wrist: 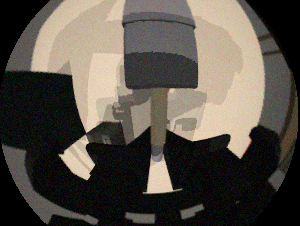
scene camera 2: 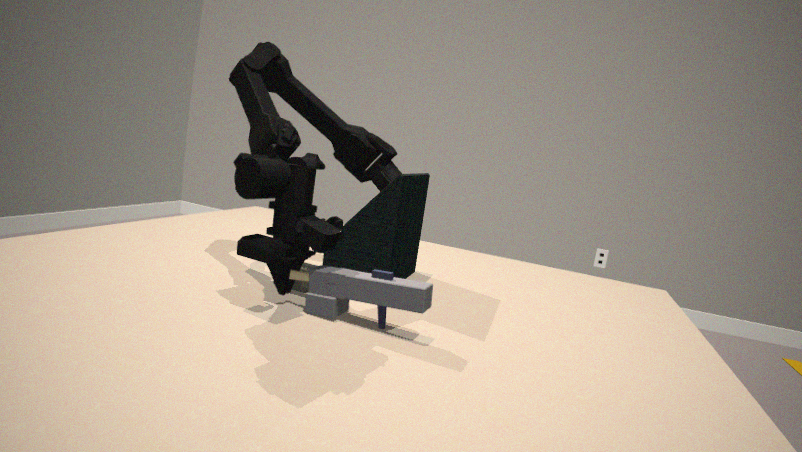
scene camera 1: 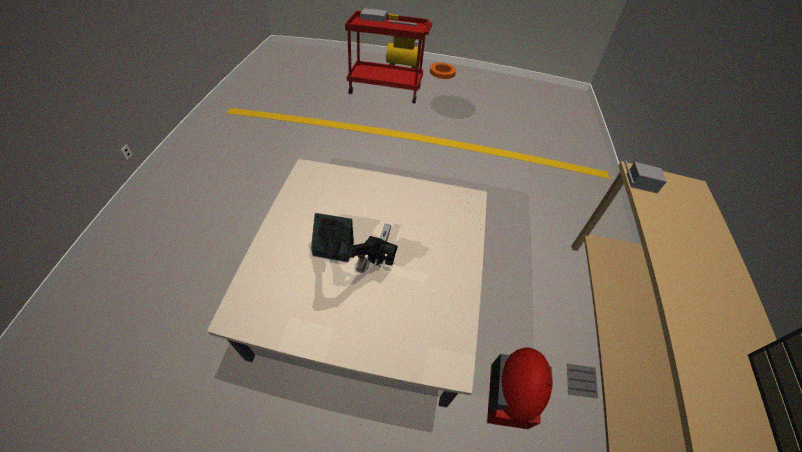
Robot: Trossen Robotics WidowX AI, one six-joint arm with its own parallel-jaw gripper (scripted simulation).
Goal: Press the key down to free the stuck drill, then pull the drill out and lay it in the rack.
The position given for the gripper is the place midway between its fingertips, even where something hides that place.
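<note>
Gripper (scene camera 2: 284, 293), (wrist: 155, 128). Grey block (scene camera 2: 329, 289).
</note>
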